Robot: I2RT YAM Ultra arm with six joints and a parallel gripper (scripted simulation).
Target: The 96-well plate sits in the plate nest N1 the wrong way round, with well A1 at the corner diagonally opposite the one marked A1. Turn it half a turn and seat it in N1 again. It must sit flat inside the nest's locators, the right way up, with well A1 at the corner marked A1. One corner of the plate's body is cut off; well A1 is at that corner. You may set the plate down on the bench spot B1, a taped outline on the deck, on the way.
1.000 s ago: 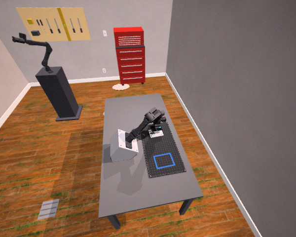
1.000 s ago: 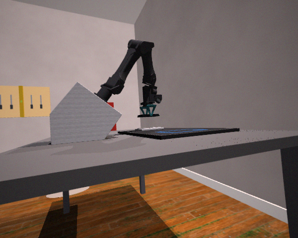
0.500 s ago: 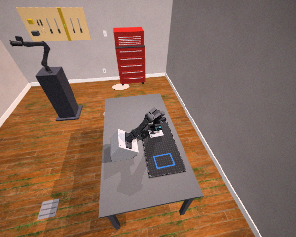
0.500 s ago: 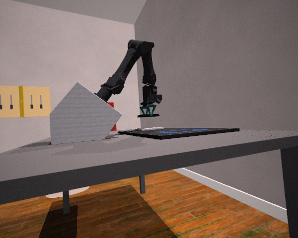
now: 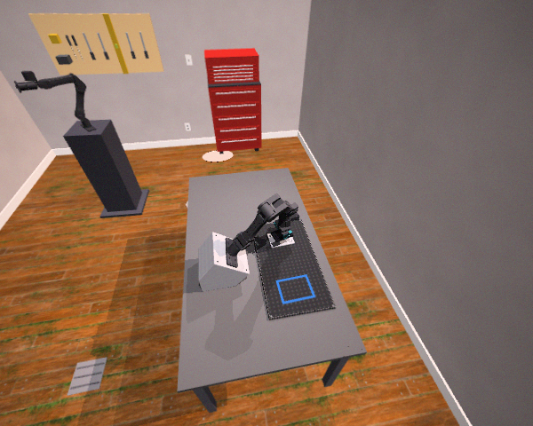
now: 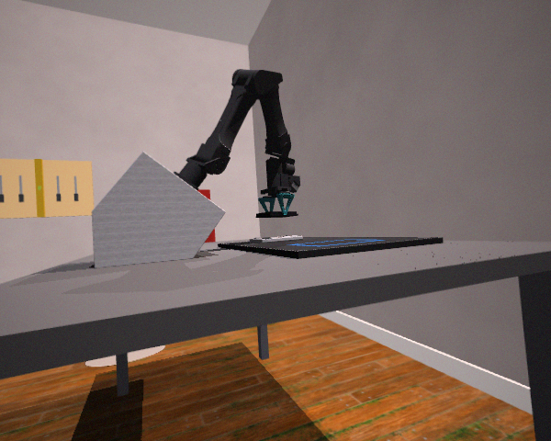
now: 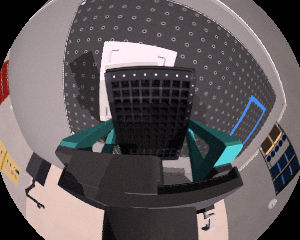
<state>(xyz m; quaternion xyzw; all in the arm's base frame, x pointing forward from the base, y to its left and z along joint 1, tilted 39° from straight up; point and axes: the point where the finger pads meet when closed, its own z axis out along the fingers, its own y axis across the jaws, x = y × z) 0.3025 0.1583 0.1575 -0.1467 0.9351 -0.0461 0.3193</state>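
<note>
My gripper is now 9 cm above the white plate nest N1 and 4 cm to the right of it. Round my hand: dark 96-well plate right at my hand.
</note>
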